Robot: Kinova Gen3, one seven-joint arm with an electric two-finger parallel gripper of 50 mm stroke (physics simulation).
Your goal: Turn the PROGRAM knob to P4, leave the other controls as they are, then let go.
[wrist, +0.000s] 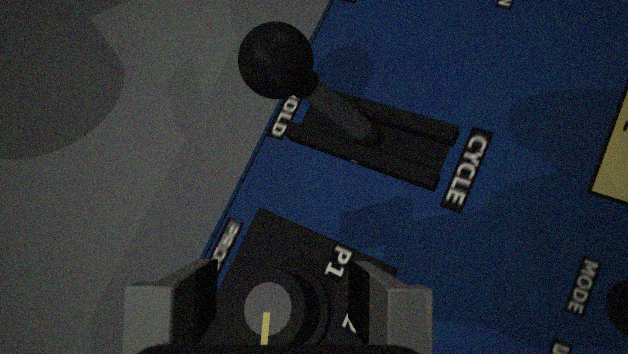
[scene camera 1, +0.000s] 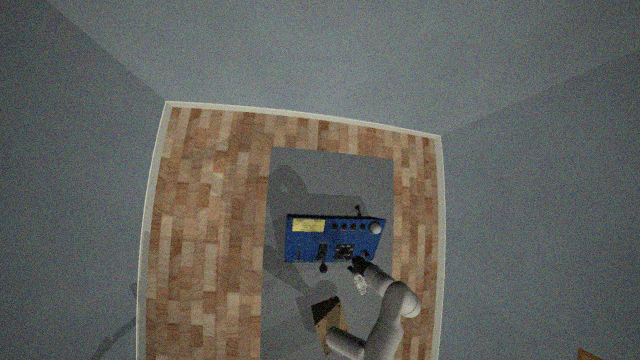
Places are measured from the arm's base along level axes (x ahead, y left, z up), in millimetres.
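Pixels of known places: gripper, between the fingertips: (wrist: pixel 283 288) (scene camera 1: pixel 347 261); arm's base, origin of its link: (scene camera 1: pixel 332 335).
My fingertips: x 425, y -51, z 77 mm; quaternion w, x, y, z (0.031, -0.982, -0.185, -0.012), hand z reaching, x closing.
For each thing: its top centre in the pictures, then the offset to it from my fingertips. "pt": a spot on its surface instead.
- PROGRAM knob, centre of its top: (wrist: pixel 267 310) 1 mm ahead, 20 mm right, 70 mm down
- P1 label, a spot on its surface: (wrist: pixel 337 261) pt 31 mm ahead, 18 mm left, 97 mm down
- blue panel, a spot on its surface: (wrist: pixel 525 65) (scene camera 1: pixel 309 240) pt 91 mm ahead, 170 mm left, 74 mm down
- lever, centre of its top: (wrist: pixel 276 45) (scene camera 1: pixel 324 270) 46 mm back, 103 mm left, 34 mm down
- yellow label, a spot on its surface: (scene camera 1: pixel 308 225) pt 172 mm ahead, 178 mm left, 33 mm down
- pale round knob, a spot on its surface: (scene camera 1: pixel 375 228) pt 151 mm ahead, 142 mm right, 10 mm up
The PROGRAM knob (wrist: pixel 257 300) shows in the wrist view as a round grey cap on a dark body, with a yellow line pointing to the bottom edge. Its black square plate (wrist: pixel 260 240) (scene camera 1: pixel 344 251) carries a P1 label (wrist: pixel 337 261) and part of another mark; P4 cannot be made out, nor which position the line meets. My gripper (scene camera 1: pixel 353 264) (wrist: pixel 283 288) is open. Its fingers stand wide apart on both sides of the knob in the wrist view, with nothing held. The lower part of the knob and plate is cut off by the gripper and frame edge.
The blue panel (scene camera 1: pixel 310 242) (wrist: pixel 525 65) also bears the CYCLE/HOLD lever (scene camera 1: pixel 323 268) (wrist: pixel 275 60), close beside the plate. A yellow label (scene camera 1: pixel 308 225), a row of dark round controls (scene camera 1: pixel 353 226) and a pale round knob (scene camera 1: pixel 375 228) are farther back. A wooden block (scene camera 1: pixel 336 316) stands near the arm.
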